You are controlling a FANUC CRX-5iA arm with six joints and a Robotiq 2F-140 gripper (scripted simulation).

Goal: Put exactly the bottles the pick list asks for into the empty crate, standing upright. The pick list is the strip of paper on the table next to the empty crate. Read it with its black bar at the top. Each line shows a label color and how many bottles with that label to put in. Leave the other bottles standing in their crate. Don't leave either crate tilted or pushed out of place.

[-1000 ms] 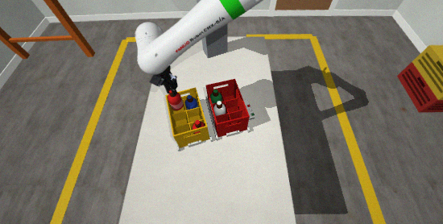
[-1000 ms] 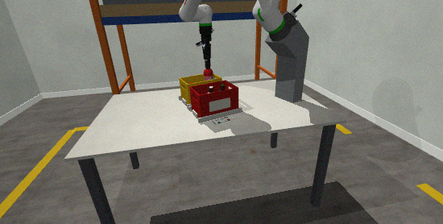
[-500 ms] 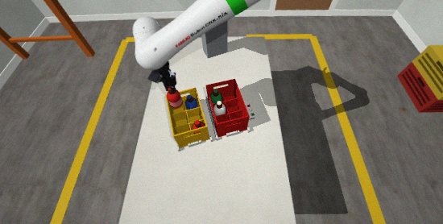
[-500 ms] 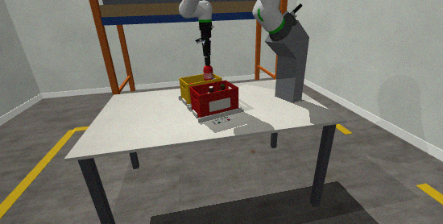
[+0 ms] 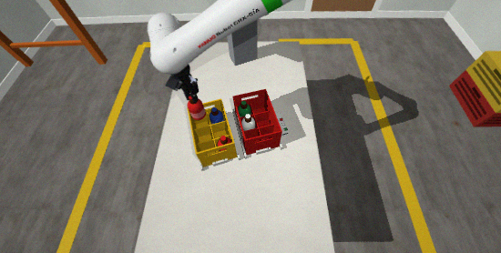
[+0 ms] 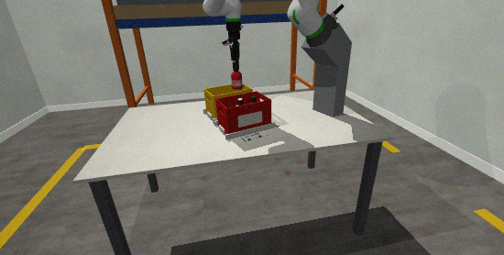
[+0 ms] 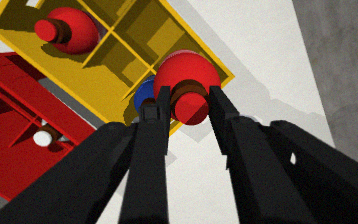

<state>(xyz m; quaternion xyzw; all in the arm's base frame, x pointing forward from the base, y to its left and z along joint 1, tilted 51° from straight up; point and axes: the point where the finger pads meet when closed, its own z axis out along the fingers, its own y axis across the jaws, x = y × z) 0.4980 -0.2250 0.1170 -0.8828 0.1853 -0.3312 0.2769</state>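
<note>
The red-labelled bottle lies 80 mm below my hand. From my hand the other things lie so: green-label bottle (230 mm below, 210 mm to the left, 130 mm behind); then blue-labelled bottle (230 mm below, 70 mm to the left, 50 mm behind); then yellow crate (230 mm below, 90 mm to the left, 50 mm ahead).
</note>
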